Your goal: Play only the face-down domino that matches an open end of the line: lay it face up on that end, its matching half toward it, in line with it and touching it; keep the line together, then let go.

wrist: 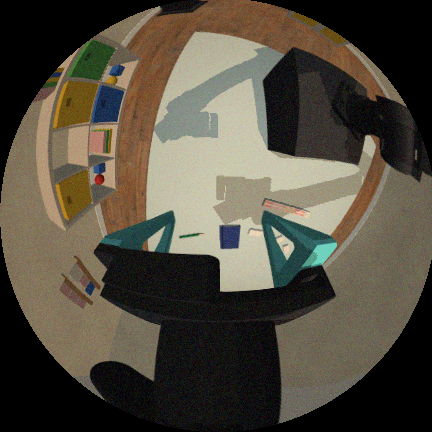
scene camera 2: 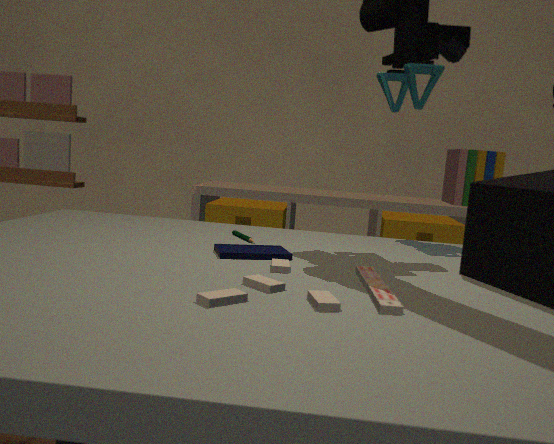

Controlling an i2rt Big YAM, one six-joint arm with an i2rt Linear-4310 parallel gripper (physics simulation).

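Pixels of known places: gripper, fingertip midpoint: [wrist: 217, 215] [scene camera 2: 406, 110]; arm's base at its link origin: [wrist: 351, 110].
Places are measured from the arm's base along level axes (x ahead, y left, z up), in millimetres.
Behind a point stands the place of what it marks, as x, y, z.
The line of face-up dominoes [scene camera 2: 378, 289] [wrist: 286, 207] lies on the table, white with red marks; its pips are too small to read. Four loose pale blocks, face-down dominoes, lie beside it: one domino [scene camera 2: 280, 265] @(460, 53, -165) [wrist: 255, 232] @(460, 33, -165) near the blue box, a second domino [scene camera 2: 264, 283] @(464, 170, -165), a third domino [scene camera 2: 222, 297] @(499, 252, -166) at the left, and a fourth domino [scene camera 2: 323, 300] @(386, 218, -165) nearest the line. In the wrist view some are partly hidden behind the right finger. My gripper [scene camera 2: 407, 109] @(279, -189, 95) [wrist: 217, 215] @(279, -189, 95) is open and empty, high above the table.
A dark blue flat box [scene camera 2: 252, 252] @(517, -22, -165) [wrist: 230, 237] @(518, -51, -165) lies behind the dominoes, and a green pencil [scene camera 2: 242, 236] @(570, -197, -170) [wrist: 191, 235] @(565, -199, -167) lies beyond it. A large black block [scene camera 2: 515, 235] @(126, 25, -91) [wrist: 320, 115] @(77, -69, -7) stands at the right in the scene view. Shelves stand beyond the table.
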